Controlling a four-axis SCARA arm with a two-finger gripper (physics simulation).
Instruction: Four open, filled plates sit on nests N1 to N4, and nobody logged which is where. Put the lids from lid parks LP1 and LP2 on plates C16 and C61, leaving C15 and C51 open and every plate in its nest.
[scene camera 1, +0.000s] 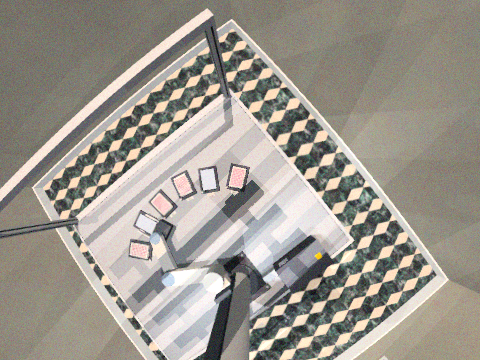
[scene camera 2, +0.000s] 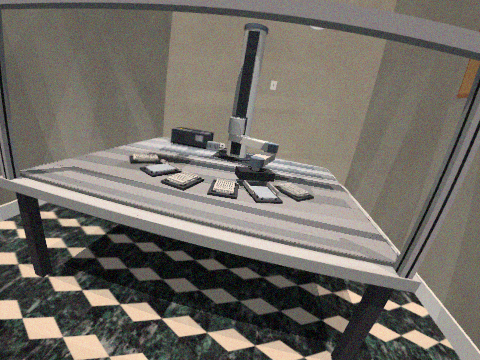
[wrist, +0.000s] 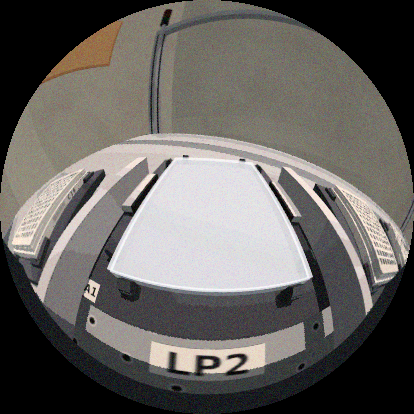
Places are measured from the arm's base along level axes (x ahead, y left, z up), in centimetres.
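Where they show: gripper, fingertip midpoint: (scene camera 1: 142, 222) (scene camera 2: 265, 192) (wrist: 214, 168); arm's base, link origin: (scene camera 1: 238, 282) (scene camera 2: 235, 157).
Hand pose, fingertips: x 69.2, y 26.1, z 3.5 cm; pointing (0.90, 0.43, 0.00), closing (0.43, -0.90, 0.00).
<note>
Things, the pixels of their top centre, and the offset from my fingertips. "*": a spot on its surface instead. Level surfaces: height alone.
- lid park LP2, top centre: (wrist: 214, 185) (scene camera 2: 263, 191) (scene camera 1: 145, 224) dz -0.2, dx -2.1, dy -1.0 cm
- open plate, top centre: (wrist: 42, 201) (scene camera 2: 294, 188) (scene camera 1: 138, 250) dz +0.4, dx -13.3, dy +13.5 cm
- table, surface height: dz -2.3 cm
- dark box, surface spot: (scene camera 1: 302, 265) * dz +9.3, dx -79.5, dy -65.5 cm
My gripper (scene camera 1: 152, 225) (scene camera 2: 258, 185) (wrist: 214, 168) is low over lid park LP2 (wrist: 200, 315), part open, one finger beside each long side of a pale lid (scene camera 1: 144, 222) (scene camera 2: 262, 193) (wrist: 207, 225). It holds nothing; the lid lies flat on the park. Another pale lid (scene camera 1: 208, 179) (scene camera 2: 160, 169) lies on the other park. An open plate (scene camera 1: 140, 249) (scene camera 2: 295, 190) (wrist: 47, 215) is beside LP2; its side label starts "C1", the last digit unclear. Three more open plates show: one (scene camera 1: 163, 203) (scene camera 2: 224, 187) (wrist: 367, 232), a second (scene camera 1: 183, 184) (scene camera 2: 184, 180) and a third (scene camera 1: 238, 177) (scene camera 2: 145, 158). Their labels are unreadable.
The nests and parks stand in an arc on the table (scene camera 1: 200, 142) (scene camera 2: 320, 225). A dark box (scene camera 1: 302, 265) (scene camera 2: 192, 137) stands near the arm's column (scene camera 2: 248, 90). A raised frame bar (scene camera 1: 110, 95) (scene camera 2: 300, 22) spans one table edge.
</note>
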